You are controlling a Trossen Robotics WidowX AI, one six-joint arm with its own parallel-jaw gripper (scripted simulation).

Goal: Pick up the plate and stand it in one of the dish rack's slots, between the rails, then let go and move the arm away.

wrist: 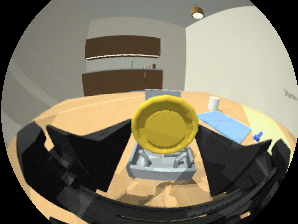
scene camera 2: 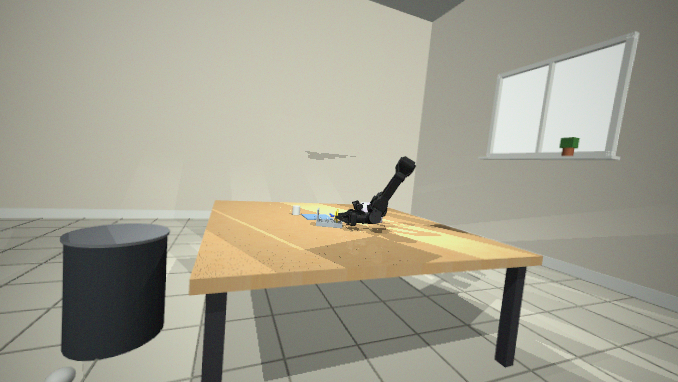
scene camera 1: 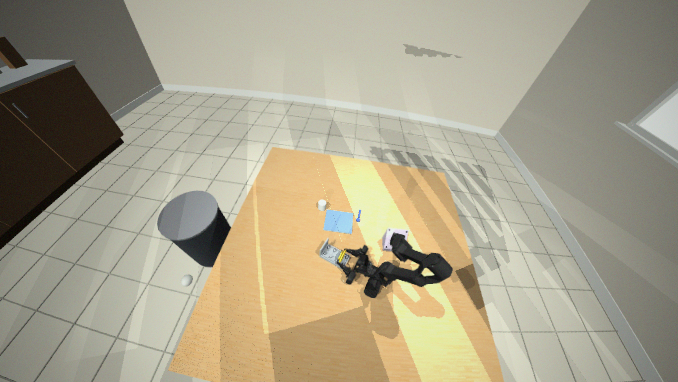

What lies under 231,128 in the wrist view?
A light blue cloth.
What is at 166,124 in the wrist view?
A yellow plate.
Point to a grey dish rack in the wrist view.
At 143,164
